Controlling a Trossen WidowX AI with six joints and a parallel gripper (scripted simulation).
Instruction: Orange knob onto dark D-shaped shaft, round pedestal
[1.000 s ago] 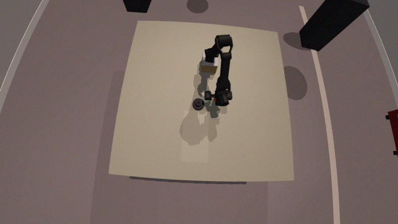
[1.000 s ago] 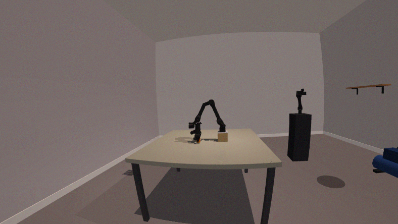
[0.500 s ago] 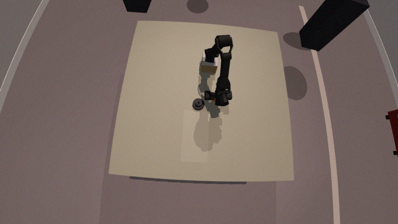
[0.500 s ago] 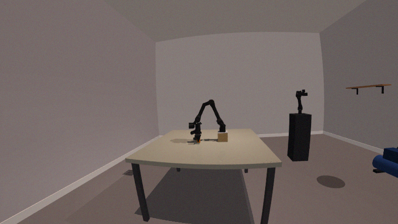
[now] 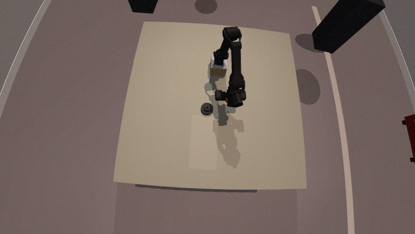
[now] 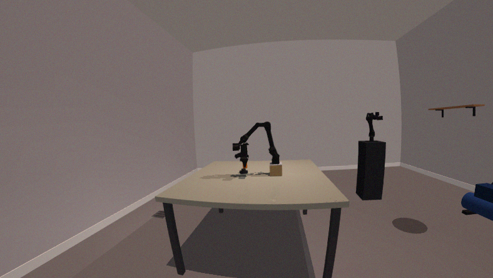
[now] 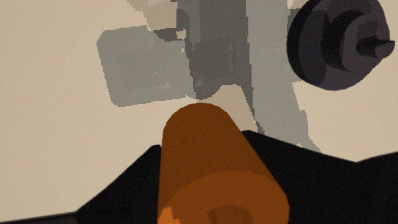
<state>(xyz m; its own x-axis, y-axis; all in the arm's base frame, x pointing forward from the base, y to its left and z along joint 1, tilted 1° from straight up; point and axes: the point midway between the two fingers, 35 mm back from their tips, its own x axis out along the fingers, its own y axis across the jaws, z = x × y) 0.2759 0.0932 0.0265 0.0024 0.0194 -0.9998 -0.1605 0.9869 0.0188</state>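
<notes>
The round pedestal lies 13 cm to the right of my gripper tip, 6 cm below it and 5 cm ahead of it. From my gripper tip the other things lie so: orange knob (2 cm above).
</notes>
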